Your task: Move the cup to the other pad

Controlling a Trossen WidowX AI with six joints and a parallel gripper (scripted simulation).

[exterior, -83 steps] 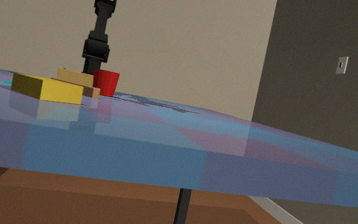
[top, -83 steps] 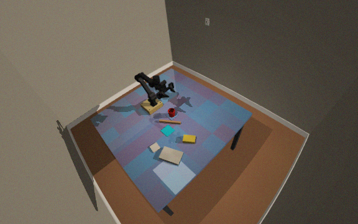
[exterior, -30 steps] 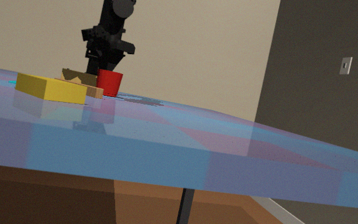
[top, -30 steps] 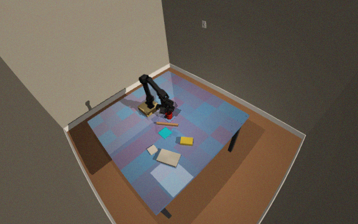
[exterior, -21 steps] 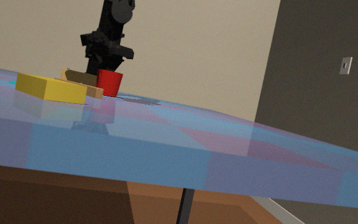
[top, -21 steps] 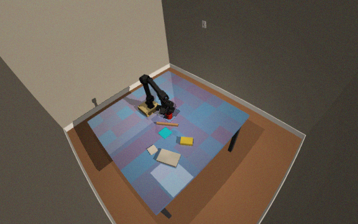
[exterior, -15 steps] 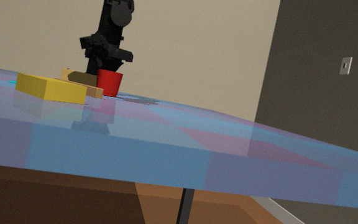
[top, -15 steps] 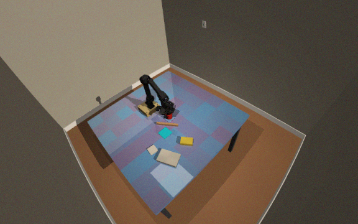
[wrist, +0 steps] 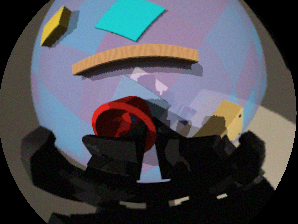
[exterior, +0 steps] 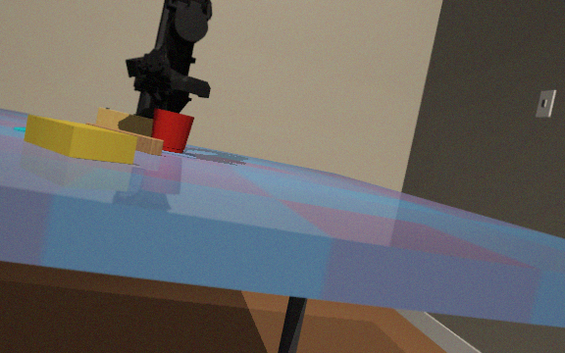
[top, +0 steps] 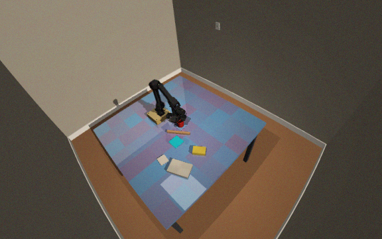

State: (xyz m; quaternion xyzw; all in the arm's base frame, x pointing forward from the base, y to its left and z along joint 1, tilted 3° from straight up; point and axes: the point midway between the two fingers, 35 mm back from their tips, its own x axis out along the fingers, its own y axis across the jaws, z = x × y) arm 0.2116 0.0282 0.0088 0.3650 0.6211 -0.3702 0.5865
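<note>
Right now my gripper tip is 13 cm short of the cyan pad, 15 cm to the left of it and 5 cm above it. From my gripper tip the other things lie so: red cup 3 cm ahead, 1 cm to the left; then thin wooden stick 8 cm ahead, 7 cm to the right, 4 cm below; then yellow block 36 cm ahead, 10 cm to the right, 2 cm below.
</note>
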